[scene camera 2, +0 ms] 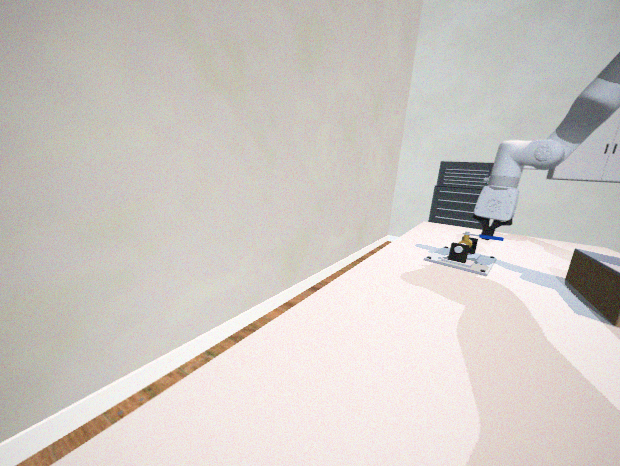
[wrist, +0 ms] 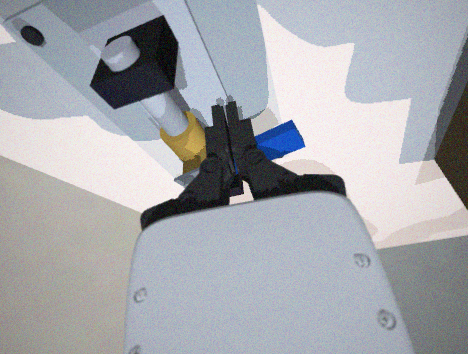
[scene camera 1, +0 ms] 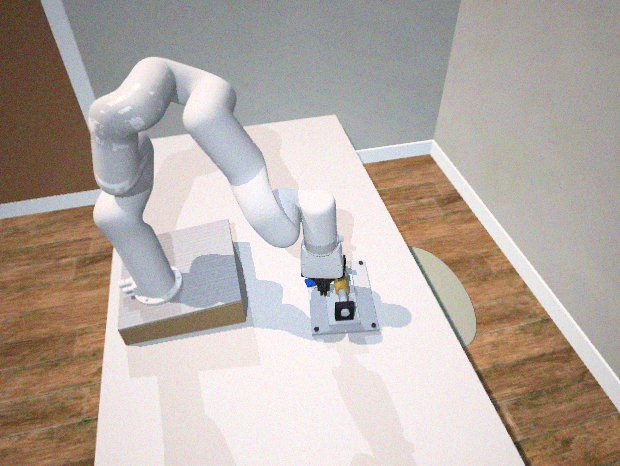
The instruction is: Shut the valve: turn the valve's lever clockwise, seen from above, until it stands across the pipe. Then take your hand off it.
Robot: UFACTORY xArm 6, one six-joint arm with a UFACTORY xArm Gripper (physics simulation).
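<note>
The valve has a brass body (scene camera 1: pixel 341 286) (scene camera 2: pixel 467 242) (wrist: pixel 192 141) on a grey pipe (scene camera 1: pixel 342 295) (wrist: pixel 165 111), mounted on a grey plate (scene camera 1: pixel 369 303) (scene camera 2: pixel 478 269) (wrist: pixel 240 60). Its blue lever (scene camera 1: pixel 310 282) (scene camera 2: pixel 493 238) (wrist: pixel 281 140) points out sideways toward the robot's base side, roughly across the pipe; the exact angle is hard to tell. My gripper (scene camera 1: pixel 324 293) (scene camera 2: pixel 487 236) (wrist: pixel 227 119) is shut and empty. Its fingers are beside the lever, between its blue outer end and the brass body, and hide the lever's middle. Whether they touch it is unclear.
A black block (scene camera 1: pixel 338 303) (scene camera 2: pixel 454 252) (wrist: pixel 135 82) holds the pipe's near end. The robot's base stands on a box (scene camera 1: pixel 185 314) (scene camera 2: pixel 591 280) to the left in scene camera 1. The white table (scene camera 1: pixel 280 395) (scene camera 2: pixel 350 350) has its edge to the plate's right there.
</note>
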